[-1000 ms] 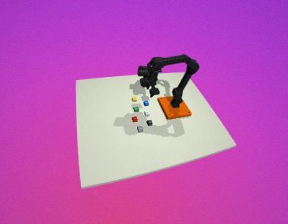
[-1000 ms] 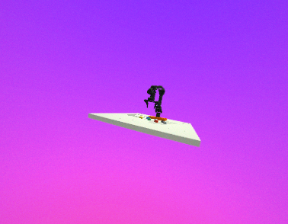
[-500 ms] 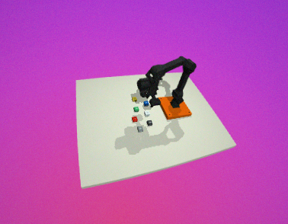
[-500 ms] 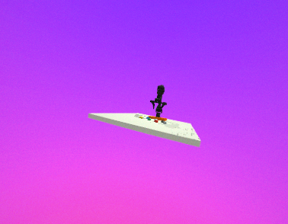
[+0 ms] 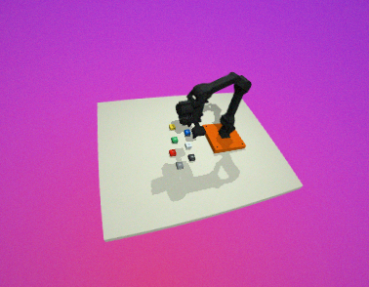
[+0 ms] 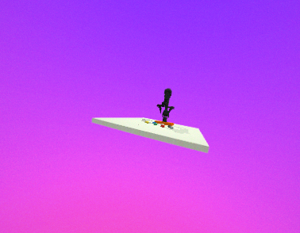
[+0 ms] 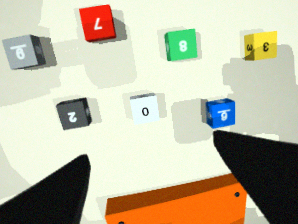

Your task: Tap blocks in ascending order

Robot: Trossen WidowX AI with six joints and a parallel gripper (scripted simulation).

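The white block is 110 mm below my gripper tip. Round my gripper tip: black block 80 mm to the left, 110 mm below; red block 100 mm ahead, 40 mm to the left, 110 mm below; green block 70 mm ahead, 50 mm to the right, 110 mm below.
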